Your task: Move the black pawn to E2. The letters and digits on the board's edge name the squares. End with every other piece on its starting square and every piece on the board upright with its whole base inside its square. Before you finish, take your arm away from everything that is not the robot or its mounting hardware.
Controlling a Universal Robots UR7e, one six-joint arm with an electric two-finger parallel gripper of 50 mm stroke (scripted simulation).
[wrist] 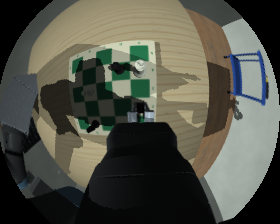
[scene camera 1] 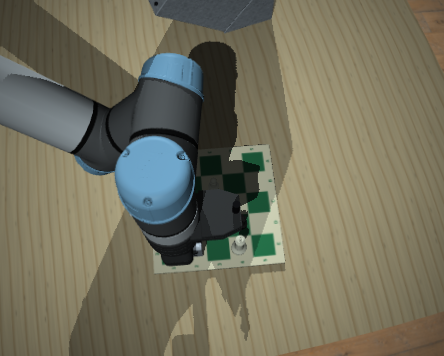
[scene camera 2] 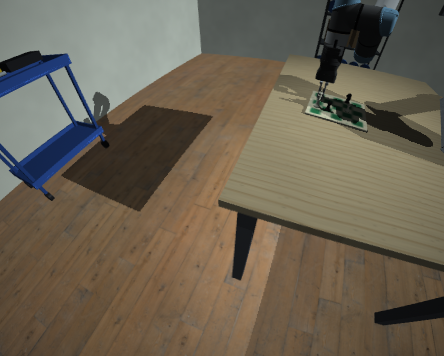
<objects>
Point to a chessboard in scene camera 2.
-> At 356,118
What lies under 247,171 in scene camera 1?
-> A chessboard.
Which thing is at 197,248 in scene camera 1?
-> My gripper.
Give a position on a chessboard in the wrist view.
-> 114,94
</objects>
